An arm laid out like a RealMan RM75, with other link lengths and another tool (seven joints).
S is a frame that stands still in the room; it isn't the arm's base.
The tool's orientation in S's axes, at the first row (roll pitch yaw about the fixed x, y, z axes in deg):
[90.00, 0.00, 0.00]
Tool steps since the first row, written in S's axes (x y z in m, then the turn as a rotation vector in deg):
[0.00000, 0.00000, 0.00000, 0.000, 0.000, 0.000]
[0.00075, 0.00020, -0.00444, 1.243, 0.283, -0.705]
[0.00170, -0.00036, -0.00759, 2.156, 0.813, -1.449]
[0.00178, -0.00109, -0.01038, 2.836, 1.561, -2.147]
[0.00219, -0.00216, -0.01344, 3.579, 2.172, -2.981]
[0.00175, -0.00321, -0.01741, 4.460, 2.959, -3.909]
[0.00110, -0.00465, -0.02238, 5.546, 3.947, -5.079]
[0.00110, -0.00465, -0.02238, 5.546, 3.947, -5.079]
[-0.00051, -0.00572, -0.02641, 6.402, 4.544, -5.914]
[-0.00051, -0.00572, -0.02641, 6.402, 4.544, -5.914]
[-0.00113, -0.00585, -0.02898, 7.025, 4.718, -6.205]
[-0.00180, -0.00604, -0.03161, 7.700, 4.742, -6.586]
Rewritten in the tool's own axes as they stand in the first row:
[0.00000, 0.00000, 0.00000, 0.000, 0.000, 0.000]
[0.00075, -0.00444, -0.00020, 1.243, -0.705, -0.283]
[0.00170, -0.00759, 0.00036, 2.156, -1.449, -0.813]
[0.00178, -0.01038, 0.00109, 2.836, -2.147, -1.561]
[0.00219, -0.01344, 0.00216, 3.579, -2.981, -2.172]
[0.00175, -0.01741, 0.00321, 4.460, -3.909, -2.959]
[0.00110, -0.02238, 0.00465, 5.546, -5.079, -3.947]
[0.00110, -0.02238, 0.00465, 5.546, -5.079, -3.947]
[-0.00051, -0.02641, 0.00572, 6.402, -5.914, -4.544]
[-0.00051, -0.02641, 0.00572, 6.402, -5.914, -4.544]
[-0.00113, -0.02898, 0.00585, 7.025, -6.205, -4.718]
[-0.00180, -0.03161, 0.00604, 7.700, -6.586, -4.742]

